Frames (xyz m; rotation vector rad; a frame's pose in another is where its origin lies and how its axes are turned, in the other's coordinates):
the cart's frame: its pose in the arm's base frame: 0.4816 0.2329 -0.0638 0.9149 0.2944 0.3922
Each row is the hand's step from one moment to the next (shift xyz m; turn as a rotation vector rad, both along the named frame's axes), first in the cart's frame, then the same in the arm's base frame.
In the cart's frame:
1: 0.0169 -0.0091 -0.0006 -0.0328 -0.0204 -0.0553
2: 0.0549 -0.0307 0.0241 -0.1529 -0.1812 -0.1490
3: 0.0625 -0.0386 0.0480 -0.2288 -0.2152 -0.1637
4: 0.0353 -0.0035 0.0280 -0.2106 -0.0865 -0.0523
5: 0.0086 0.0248 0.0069 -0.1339 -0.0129 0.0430
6: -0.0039 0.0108 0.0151 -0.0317 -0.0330 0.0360
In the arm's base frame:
1: 0.0166 0.0030 -0.0091 -0.0476 0.0132 -0.0459
2: 0.0649 -0.0092 -0.0154 -0.1602 -0.0625 -0.2210
3: 0.0830 -0.0270 -0.0086 -0.2269 -0.1048 -0.2510
4: 0.0436 -0.0059 0.0105 -0.1913 -0.1049 -0.0835
5: 0.0055 0.0126 0.0234 -0.0990 -0.0975 0.0252
6: 0.0005 -0.0065 0.0178 -0.0068 -0.0577 -0.0034

